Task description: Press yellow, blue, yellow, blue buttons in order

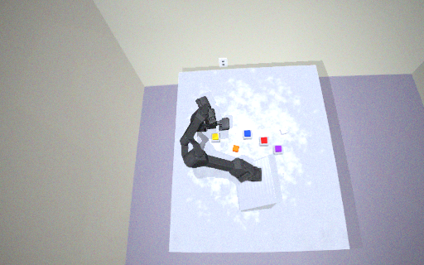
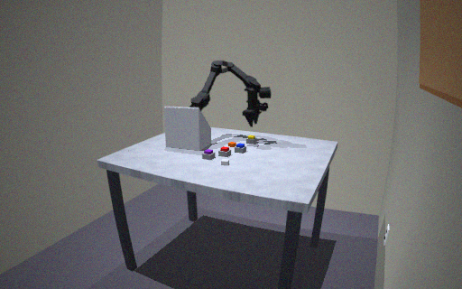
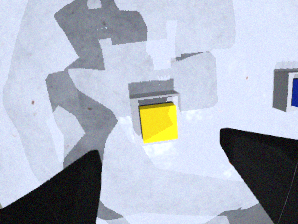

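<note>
The yellow button lies 70 mm below my gripper tip, 10 mm to the right of it and 10 mm behind it. The rest, counted from my gripper tip: orange block: 120 mm to the right, 90 mm below, 70 mm behind; red button: 280 mm to the right, 70 mm below, 30 mm behind; blue button: 190 mm to the right, 70 mm below, 10 mm ahead.
</note>
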